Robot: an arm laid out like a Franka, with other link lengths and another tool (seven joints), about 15 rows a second.
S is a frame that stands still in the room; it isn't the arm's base.
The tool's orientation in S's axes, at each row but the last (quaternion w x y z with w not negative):
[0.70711, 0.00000, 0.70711, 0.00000]
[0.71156, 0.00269, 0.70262, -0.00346]
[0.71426, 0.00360, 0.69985, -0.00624]
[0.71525, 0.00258, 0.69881, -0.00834]
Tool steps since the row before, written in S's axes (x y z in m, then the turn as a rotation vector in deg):
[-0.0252, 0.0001, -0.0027, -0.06, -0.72, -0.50]
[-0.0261, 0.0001, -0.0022, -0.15, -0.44, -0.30]
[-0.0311, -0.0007, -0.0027, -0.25, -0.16, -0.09]
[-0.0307, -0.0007, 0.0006, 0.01, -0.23, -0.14]
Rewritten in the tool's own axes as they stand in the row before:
[0.0027, 0.0001, -0.0252, 0.50, -0.72, -0.06]
[0.0019, -0.0001, -0.0261, 0.30, -0.44, -0.15]
[0.0021, -0.0011, -0.0311, 0.09, -0.16, -0.25]
[-0.0013, -0.0012, -0.0307, 0.14, -0.23, 0.01]

